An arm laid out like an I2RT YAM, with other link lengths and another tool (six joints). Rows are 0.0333 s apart.
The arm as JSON. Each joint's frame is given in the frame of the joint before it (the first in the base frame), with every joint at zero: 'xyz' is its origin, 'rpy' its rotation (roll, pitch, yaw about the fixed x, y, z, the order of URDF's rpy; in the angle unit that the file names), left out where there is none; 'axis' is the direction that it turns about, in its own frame. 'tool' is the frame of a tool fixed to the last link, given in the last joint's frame.
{
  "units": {
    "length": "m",
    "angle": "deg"
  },
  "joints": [
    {
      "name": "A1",
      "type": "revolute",
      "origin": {
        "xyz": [
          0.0,
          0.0,
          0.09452
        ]
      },
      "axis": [
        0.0,
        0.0,
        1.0
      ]
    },
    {
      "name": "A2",
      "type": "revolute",
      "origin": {
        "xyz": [
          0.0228,
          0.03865,
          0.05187
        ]
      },
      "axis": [
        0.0,
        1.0,
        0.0
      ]
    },
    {
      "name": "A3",
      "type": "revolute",
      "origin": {
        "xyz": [
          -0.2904,
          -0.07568,
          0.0
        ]
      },
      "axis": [
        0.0,
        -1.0,
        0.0
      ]
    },
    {
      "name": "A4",
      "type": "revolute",
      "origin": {
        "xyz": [
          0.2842,
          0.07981,
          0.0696
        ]
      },
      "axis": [
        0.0,
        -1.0,
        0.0
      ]
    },
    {
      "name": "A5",
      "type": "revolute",
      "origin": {
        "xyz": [
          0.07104,
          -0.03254,
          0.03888
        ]
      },
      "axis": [
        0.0,
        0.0,
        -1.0
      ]
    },
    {
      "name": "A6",
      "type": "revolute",
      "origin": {
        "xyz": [
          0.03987,
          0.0,
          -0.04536
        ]
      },
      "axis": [
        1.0,
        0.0,
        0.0
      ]
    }
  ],
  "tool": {
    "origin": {
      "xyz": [
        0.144,
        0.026,
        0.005
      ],
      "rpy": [
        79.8,
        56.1,
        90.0
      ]
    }
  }
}
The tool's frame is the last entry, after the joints.
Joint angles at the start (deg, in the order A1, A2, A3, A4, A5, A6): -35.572 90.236 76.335 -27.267 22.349 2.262
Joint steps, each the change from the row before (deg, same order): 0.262 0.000 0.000 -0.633 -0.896 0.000; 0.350 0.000 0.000 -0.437 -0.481 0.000; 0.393 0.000 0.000 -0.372 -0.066 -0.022; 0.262 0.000 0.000 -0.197 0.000 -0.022; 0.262 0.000 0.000 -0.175 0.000 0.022; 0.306 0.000 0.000 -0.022 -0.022 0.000; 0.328 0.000 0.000 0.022 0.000 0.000; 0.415 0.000 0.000 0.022 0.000 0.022; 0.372 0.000 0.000 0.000 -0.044 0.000; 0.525 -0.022 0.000 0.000 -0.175 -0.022; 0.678 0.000 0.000 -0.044 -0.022 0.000; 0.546 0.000 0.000 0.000 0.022 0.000; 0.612 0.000 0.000 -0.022 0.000 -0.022; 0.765 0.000 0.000 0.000 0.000 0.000
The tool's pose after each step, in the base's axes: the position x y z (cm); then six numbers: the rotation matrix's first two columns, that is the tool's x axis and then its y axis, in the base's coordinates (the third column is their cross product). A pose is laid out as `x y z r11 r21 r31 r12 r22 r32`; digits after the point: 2 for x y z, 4 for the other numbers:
39.21 -31.82 26.80 0.0096 0.6662 -0.7457 0.8573 0.3784 0.3491
39.40 -31.39 26.64 -0.0009 0.6729 -0.7397 0.8536 0.3858 0.3499
39.54 -31.04 26.51 -0.0101 0.6760 -0.7368 0.8523 0.3911 0.3472
39.63 -30.83 26.45 -0.0156 0.6773 -0.7356 0.8515 0.3946 0.3452
39.73 -30.62 26.39 -0.0202 0.6786 -0.7343 0.8506 0.3977 0.3441
39.89 -30.40 26.38 -0.0242 0.6787 -0.7340 0.8484 0.4023 0.3441
40.07 -30.17 26.39 -0.0278 0.6784 -0.7341 0.8460 0.4072 0.3443
40.30 -29.88 26.40 -0.0321 0.6782 -0.7342 0.8429 0.4131 0.3447
40.50 -29.61 26.40 -0.0367 0.6783 -0.7339 0.8399 0.4189 0.3451
40.80 -29.19 26.41 -0.0438 0.6788 -0.7330 0.8345 0.4282 0.3467
41.14 -28.70 26.39 -0.0524 0.6787 -0.7325 0.8295 0.4381 0.3466
41.40 -28.31 26.39 -0.0587 0.6780 -0.7327 0.8254 0.4458 0.3464
41.70 -27.86 26.38 -0.0666 0.6774 -0.7326 0.8207 0.4548 0.3459
42.07 -27.30 26.38 -0.0756 0.6764 -0.7326 0.8146 0.4657 0.3459

